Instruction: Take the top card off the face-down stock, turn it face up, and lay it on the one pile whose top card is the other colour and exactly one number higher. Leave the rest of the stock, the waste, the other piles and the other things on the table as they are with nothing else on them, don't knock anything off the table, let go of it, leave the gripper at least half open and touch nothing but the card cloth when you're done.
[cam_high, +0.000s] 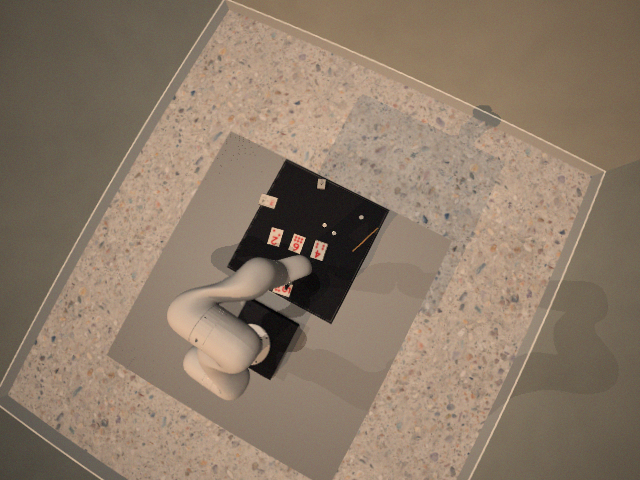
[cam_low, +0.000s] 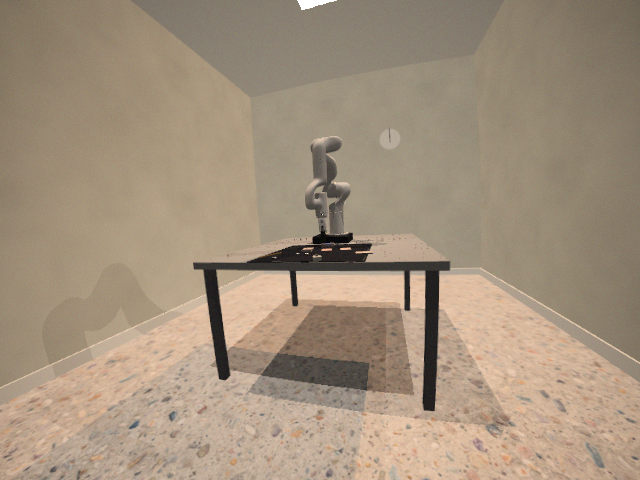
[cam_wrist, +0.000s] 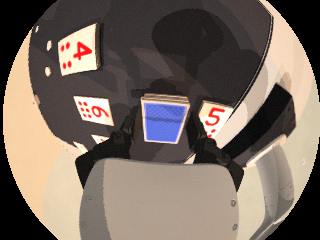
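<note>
The red 5 card lies 9 cm behind my hand, 4 cm below it and 2 cm to the left of it. From my hand the other things lie so: black card cloth 19 cm ahead, 6 cm below, 1 cm to the left; thin wooden stick 30 cm ahead, 26 cm to the right, 5 cm below; small block 47 cm ahead, 5 cm to the left, 3 cm below.
</note>
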